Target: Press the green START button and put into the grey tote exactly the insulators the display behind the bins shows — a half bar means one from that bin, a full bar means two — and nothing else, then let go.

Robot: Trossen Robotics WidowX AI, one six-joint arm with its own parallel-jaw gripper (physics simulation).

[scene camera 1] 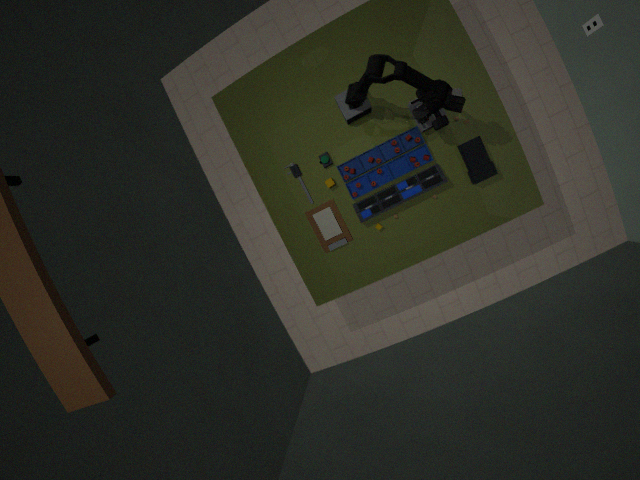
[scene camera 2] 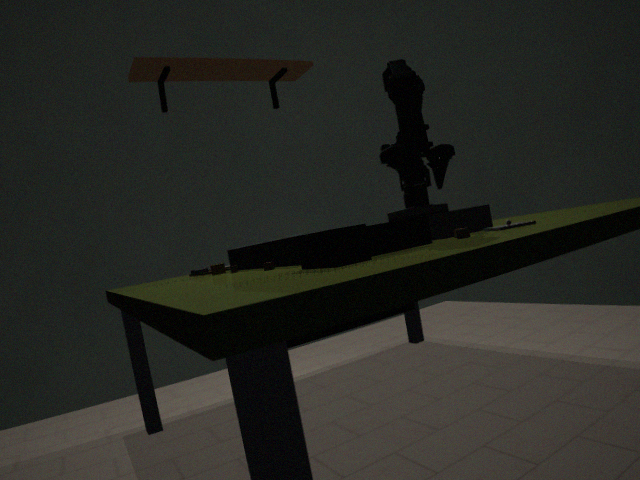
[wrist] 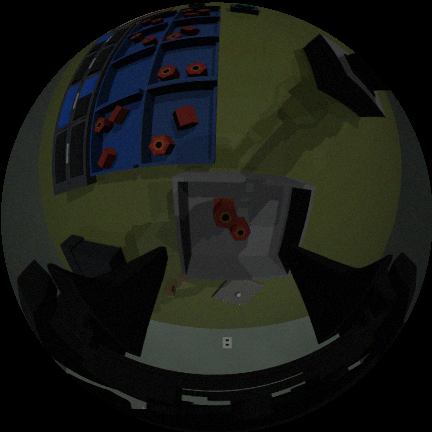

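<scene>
The grey tote lies below my gripper, which is open, with a finger on each side of the view. In the tote, red hexagonal insulators lie touching; a block-like red part behind the first may be another. The blue bins stand in two rows, most holding red insulators. Behind them, the display shows a wide blue bar and shorter blue bars. The green START button is beyond the bins' far end. The arm partly hides the tote in scene camera 1.
A dark box stands near the tote. A grey plate and small brown pieces lie beyond it. Yellow blocks, a long-handled tool and a brown-framed board lie around the bins' far end.
</scene>
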